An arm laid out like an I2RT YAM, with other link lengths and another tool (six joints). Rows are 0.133 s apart.
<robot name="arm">
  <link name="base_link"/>
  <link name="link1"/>
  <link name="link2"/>
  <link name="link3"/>
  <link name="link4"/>
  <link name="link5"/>
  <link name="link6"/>
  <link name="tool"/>
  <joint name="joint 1" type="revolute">
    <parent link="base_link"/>
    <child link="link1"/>
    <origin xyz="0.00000 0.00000 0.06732" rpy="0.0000 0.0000 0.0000"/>
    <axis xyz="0 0 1"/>
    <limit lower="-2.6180" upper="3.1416"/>
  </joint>
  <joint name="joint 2" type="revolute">
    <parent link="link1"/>
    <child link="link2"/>
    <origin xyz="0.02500 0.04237 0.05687" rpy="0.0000 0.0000 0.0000"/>
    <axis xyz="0 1 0"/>
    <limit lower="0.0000" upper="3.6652"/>
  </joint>
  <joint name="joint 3" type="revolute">
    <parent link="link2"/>
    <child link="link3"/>
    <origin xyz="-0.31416 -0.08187 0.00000" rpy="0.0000 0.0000 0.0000"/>
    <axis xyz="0 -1 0"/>
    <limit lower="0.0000" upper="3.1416"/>
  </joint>
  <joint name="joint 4" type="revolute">
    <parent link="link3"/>
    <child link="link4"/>
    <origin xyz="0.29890 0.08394 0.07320" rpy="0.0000 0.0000 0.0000"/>
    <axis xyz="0 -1 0"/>
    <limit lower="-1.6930" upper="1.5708"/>
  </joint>
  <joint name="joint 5" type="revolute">
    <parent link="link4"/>
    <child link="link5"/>
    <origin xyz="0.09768 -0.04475 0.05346" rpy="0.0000 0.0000 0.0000"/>
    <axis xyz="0 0 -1"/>
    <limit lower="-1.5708" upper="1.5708"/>
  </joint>
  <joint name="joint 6" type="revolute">
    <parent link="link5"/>
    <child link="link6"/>
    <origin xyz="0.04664 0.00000 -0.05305" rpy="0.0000 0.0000 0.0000"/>
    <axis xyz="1 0 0"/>
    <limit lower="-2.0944" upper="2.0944"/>
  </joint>
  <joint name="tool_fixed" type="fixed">
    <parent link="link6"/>
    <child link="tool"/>
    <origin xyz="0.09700 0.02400 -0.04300" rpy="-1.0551 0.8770 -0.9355"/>
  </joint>
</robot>
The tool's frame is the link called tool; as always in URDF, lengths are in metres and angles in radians.
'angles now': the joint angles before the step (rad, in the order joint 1, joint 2, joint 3, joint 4, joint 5, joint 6). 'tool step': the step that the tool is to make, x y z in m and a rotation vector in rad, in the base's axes. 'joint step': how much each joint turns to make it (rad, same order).
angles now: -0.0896 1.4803 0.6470 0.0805 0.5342 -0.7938
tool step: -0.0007 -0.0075 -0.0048 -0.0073 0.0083 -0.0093
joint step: -0.0189 0.0177 -0.0042 0.0217 -0.0015 -0.0145
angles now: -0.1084 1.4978 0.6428 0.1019 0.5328 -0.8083
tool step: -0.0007 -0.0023 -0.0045 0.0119 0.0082 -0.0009
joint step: -0.0110 0.0104 0.0001 0.0002 -0.0148 0.0011
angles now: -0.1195 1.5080 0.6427 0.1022 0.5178 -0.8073
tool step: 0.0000 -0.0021 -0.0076 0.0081 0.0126 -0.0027
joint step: -0.0083 0.0231 -0.0001 0.0093 -0.0085 0.0009
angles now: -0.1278 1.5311 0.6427 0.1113 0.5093 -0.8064
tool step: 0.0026 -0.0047 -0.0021 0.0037 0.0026 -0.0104
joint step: -0.0126 0.0187 0.0122 0.0030 -0.0039 0.0009
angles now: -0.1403 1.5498 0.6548 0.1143 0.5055 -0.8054
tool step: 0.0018 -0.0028 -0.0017 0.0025 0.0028 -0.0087
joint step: -0.0069 0.0141 0.0096 -0.0001 -0.0002 0.0031
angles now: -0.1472 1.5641 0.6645 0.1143 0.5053 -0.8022
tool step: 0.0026 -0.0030 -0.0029 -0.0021 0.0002 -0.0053
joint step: -0.0061 0.0186 0.0055 0.0143 0.0009 -0.0024
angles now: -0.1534 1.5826 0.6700 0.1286 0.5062 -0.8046
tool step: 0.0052 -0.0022 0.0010 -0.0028 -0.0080 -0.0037
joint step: -0.0029 0.0136 0.0133 0.0090 0.0016 -0.0006
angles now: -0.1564 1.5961 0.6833 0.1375 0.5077 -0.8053
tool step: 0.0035 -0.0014 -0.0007 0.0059 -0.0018 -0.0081
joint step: -0.0033 0.0139 0.0145 -0.0040 -0.0008 0.0089
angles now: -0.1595 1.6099 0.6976 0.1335 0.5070 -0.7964
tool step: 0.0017 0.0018 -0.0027 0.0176 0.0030 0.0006
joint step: 0.0001 0.0093 0.0090 -0.0118 -0.0123 0.0132
